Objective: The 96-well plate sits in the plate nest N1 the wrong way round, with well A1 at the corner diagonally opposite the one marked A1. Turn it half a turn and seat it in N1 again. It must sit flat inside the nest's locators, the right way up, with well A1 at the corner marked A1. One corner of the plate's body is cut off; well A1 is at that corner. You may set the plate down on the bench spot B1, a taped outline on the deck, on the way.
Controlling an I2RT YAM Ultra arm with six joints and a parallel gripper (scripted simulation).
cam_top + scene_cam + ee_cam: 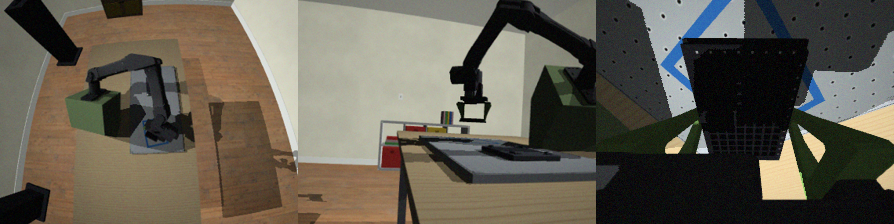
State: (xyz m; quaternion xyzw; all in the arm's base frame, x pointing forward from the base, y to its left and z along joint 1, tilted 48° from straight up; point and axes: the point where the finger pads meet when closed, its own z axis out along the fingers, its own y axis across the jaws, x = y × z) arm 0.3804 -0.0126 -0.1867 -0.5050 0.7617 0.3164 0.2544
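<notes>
Right now the black 96-well plate is right at my hand. Also, from my hand: plate nest N1: 40 mm behind, 360 mm to the left, 80 mm below.
</notes>
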